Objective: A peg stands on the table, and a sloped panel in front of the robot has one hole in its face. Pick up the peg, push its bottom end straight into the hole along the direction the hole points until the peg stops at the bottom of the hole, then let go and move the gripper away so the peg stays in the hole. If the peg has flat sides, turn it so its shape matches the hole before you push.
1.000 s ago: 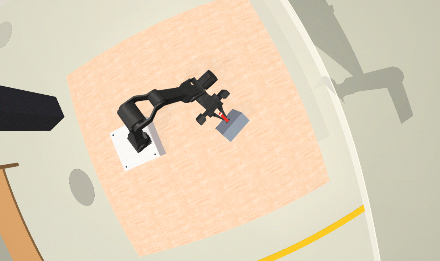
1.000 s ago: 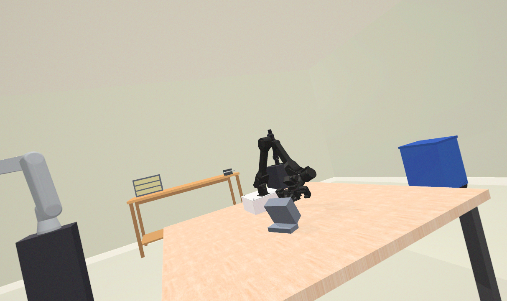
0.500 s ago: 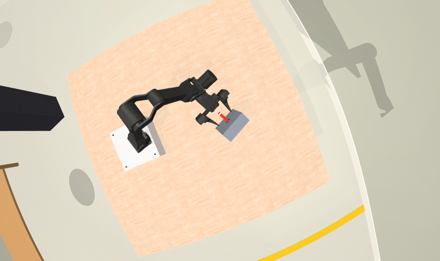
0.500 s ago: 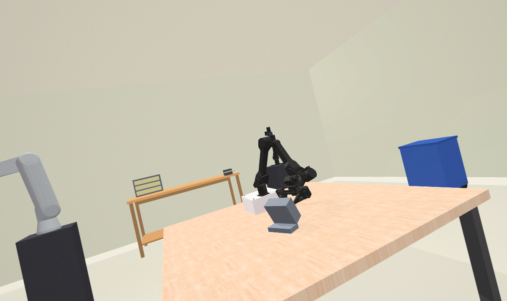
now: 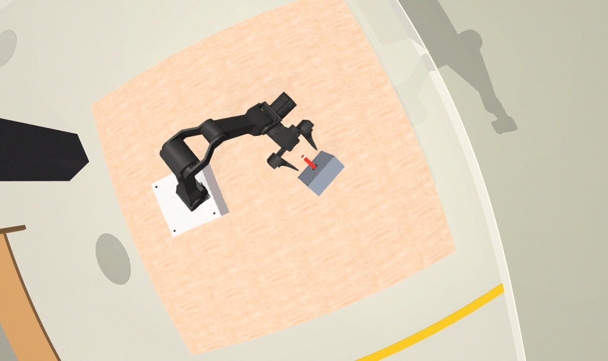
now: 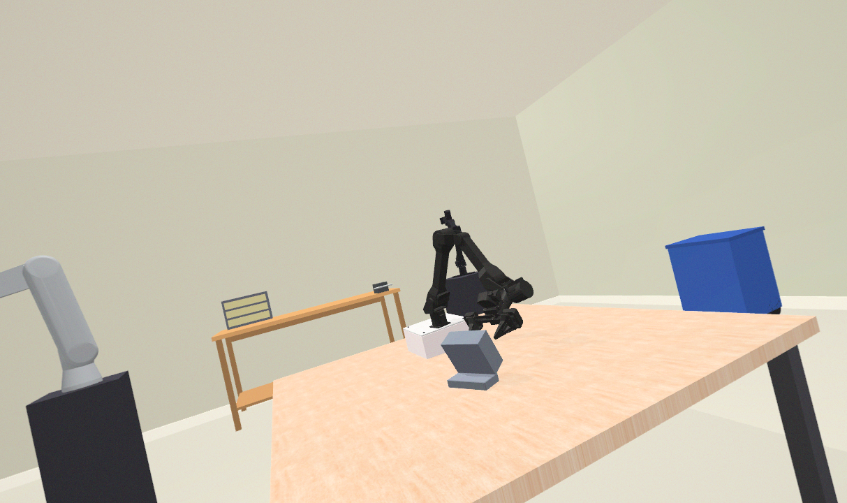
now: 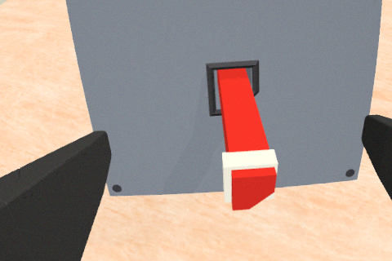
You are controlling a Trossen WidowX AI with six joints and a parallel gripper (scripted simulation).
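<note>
My gripper tip is right at the red peg. The rest, counted from my gripper tip: grey sloped panel 60 mm to the right, 20 mm below, 10 mm ahead.
</note>
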